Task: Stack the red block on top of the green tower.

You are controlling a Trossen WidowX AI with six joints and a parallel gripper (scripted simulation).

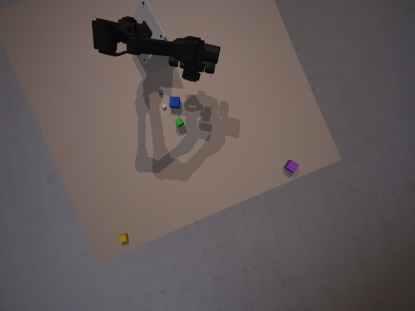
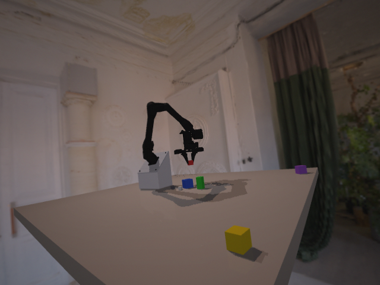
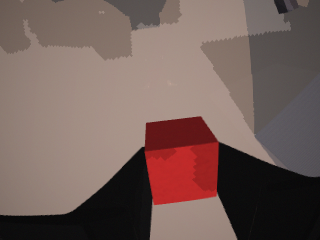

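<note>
My gripper tip is 15 cm to the left of the blue block, 10 cm above it and 5 cm short of it. The rest, counted from my gripper tip: red block (1 cm above); small white cube (20 cm to the right, 12 cm below, 3 cm ahead); small grey cube (18 cm to the right, 12 cm below, 3 cm behind).
</note>
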